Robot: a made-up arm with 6 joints.
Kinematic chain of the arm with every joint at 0, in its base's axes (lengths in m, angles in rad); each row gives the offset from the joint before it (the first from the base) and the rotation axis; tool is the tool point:
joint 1: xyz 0 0 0.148 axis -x
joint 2: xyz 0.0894 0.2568 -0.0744 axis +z
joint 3: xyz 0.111 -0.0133 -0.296 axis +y
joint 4: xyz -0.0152 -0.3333 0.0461 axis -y
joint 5: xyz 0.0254 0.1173 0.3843 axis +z
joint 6: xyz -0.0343 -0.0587 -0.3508 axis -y
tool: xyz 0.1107 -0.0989 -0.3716
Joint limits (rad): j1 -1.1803..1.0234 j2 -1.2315..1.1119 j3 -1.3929..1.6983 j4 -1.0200..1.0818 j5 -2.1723..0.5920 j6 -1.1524..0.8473
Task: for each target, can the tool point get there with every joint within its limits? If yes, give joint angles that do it. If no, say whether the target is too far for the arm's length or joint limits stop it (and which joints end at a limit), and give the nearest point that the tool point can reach.
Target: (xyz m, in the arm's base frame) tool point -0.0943 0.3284 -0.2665
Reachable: yes | joints -0.8625 -0.0626 1.0423 0.1533 -0.4823 -0.2018
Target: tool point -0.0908 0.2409 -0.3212
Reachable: yes | joints -0.5020 0.3904 -0.4741 -0.7148 -0.6628 -0.9697
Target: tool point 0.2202 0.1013 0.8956
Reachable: no: joint limits stop it (at a limit: joint 1, joint 2, joint 4, joint 6) | nearest point 0.2760 0.2398 0.6243 | short by 0.310 m
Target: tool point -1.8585 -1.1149 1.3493
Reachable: no: too far | nearest point -0.3349 -0.4274 0.1548 | short by 2.054 m
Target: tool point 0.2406 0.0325 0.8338
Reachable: no: joint limits stop it (at a limit: joint 1, joint 2, joint 4, joint 6) | nearest point 0.2852 0.1928 0.5983 | short by 0.288 m
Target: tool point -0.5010 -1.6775 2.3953
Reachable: no: too far | nearest point -0.0340 -0.4997 0.2892 | short by 2.458 m
